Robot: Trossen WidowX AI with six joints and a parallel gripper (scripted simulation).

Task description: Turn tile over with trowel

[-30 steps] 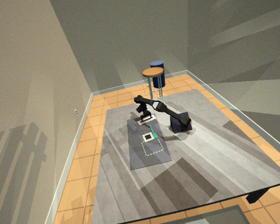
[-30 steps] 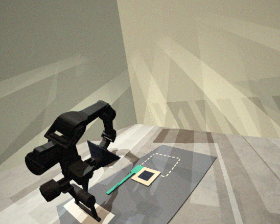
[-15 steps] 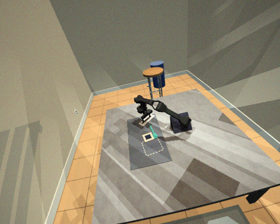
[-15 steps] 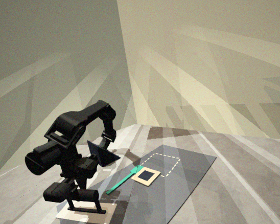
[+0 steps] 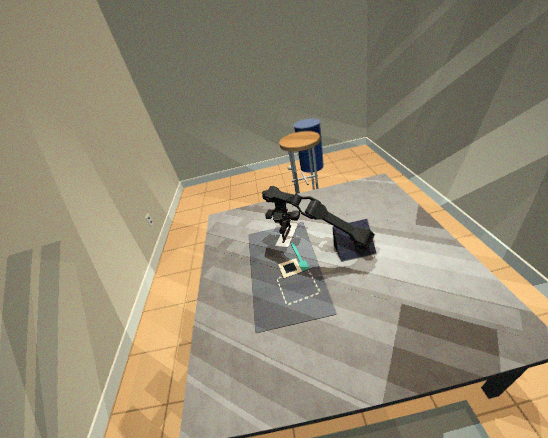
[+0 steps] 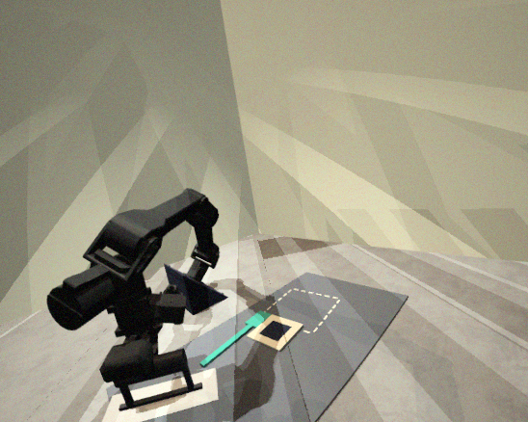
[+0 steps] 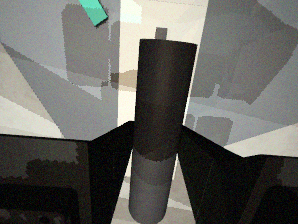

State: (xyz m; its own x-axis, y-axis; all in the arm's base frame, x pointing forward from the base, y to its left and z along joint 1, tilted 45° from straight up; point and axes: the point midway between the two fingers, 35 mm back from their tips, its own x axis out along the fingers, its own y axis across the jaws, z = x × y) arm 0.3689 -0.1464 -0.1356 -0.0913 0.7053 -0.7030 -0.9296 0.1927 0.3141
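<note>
My gripper tip is 2 cm to the right of the black-handled float, 2 cm above it and 1 cm short of it. From my gripper tip the other things lie so: grey mat (24 cm to the left, 8 cm below, 3 cm ahead); then tile (26 cm to the left, 6 cm below); then green trowel (21 cm to the left, 6 cm below, 6 cm behind).
</note>
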